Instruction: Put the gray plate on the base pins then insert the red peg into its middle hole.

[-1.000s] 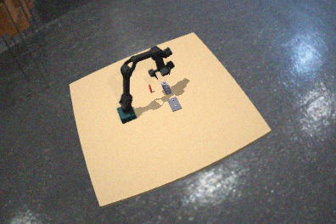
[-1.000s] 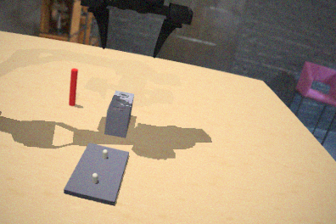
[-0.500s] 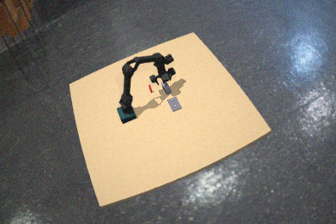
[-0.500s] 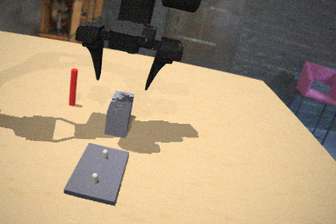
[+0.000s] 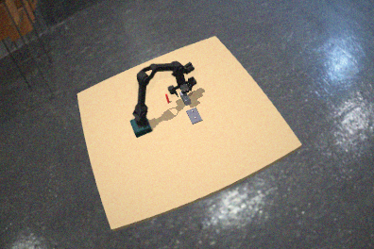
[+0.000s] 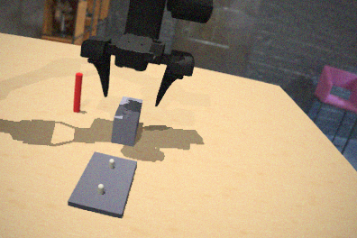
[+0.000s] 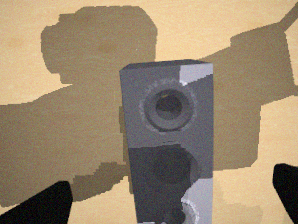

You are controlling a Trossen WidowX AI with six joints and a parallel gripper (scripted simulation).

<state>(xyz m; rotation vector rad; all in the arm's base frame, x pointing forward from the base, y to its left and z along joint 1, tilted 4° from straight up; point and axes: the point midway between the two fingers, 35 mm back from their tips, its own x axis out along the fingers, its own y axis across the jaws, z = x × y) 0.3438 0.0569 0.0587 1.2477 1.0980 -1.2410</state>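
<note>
The gray plate is 30 mm below my gripper tip. Also, from my gripper tip: base 20 mm behind, 160 mm to the right, 50 mm below; then red peg 110 mm behind, 50 mm to the left, 20 mm below.
</note>
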